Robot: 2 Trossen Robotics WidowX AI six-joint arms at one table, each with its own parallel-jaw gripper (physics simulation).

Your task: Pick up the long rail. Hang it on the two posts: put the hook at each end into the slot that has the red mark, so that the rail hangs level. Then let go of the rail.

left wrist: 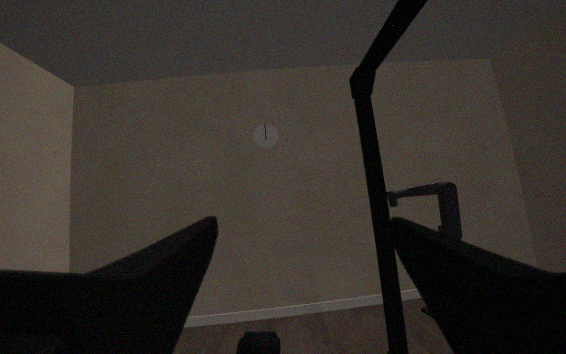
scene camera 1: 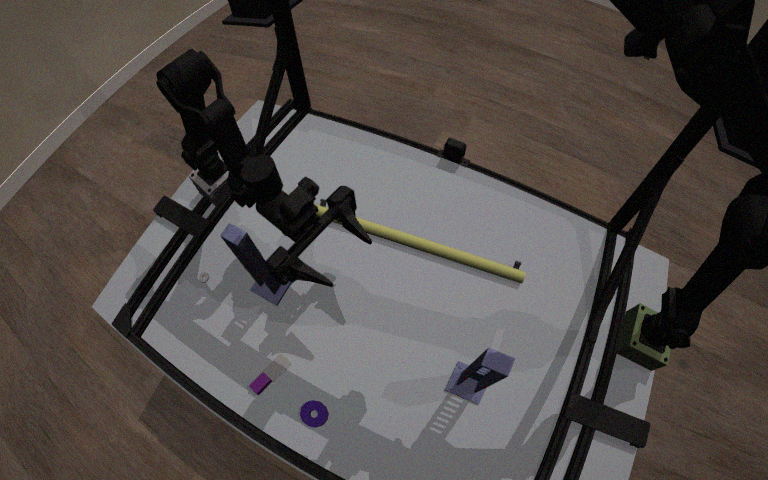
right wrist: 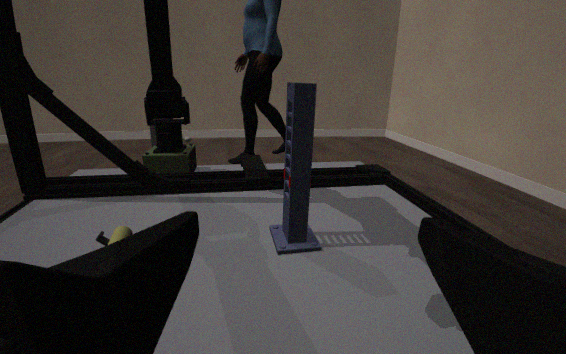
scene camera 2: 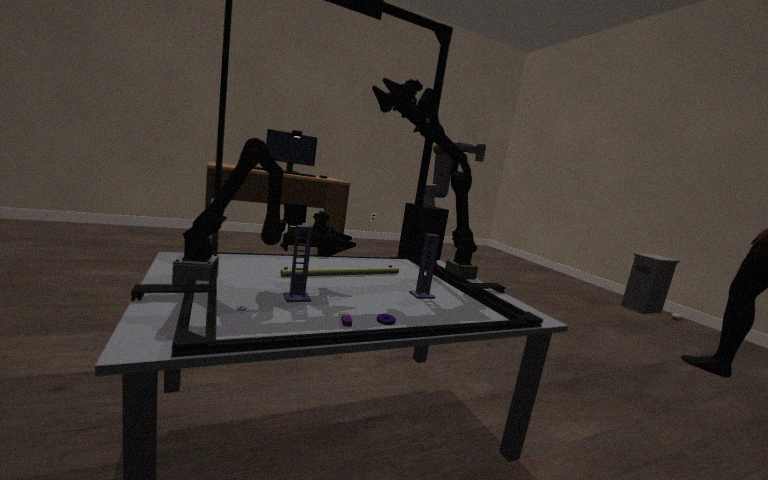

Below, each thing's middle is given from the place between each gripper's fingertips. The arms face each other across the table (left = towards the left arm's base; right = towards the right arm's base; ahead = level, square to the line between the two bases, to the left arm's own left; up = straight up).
Right now the long yellow rail (scene camera 1: 514,274) is 15 cm behind my right hand, 5 cm to the left of it and 15 cm below it.
My left hand is 20 mm past the long yellow rail, 20 mm to the left of it and 670 mm above it.
